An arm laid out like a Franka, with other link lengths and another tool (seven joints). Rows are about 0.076 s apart.
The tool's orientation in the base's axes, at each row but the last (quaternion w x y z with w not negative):
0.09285 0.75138 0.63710 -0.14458
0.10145 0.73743 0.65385 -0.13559
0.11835 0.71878 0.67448 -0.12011
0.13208 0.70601 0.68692 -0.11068
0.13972 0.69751 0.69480 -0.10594
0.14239 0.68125 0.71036 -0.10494
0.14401 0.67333 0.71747 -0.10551
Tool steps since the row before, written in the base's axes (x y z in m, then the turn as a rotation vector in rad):
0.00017 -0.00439 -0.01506 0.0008 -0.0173 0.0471
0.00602 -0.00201 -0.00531 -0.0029 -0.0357 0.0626
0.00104 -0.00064 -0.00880 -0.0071 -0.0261 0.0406
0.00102 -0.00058 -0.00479 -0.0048 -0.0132 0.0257
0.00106 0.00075 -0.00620 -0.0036 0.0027 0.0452
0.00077 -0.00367 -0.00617 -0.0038 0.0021 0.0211
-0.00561 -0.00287 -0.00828 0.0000 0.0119 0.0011
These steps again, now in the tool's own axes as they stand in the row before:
0.00099 0.00159 0.01558 -0.0318 0.0016 -0.0388
0.00053 0.00637 0.00526 -0.0546 -0.0002 -0.0471
0.00239 0.00101 0.00850 -0.0385 -0.0051 -0.0295
0.00110 0.00087 0.00473 -0.0212 -0.0036 -0.0198
0.00284 0.00077 0.00561 -0.0130 -0.0014 -0.0435
-0.00134 0.00031 0.00709 -0.0052 -0.0027 -0.0207
0.00049 -0.00615 0.00838 0.0108 0.0009 -0.0051

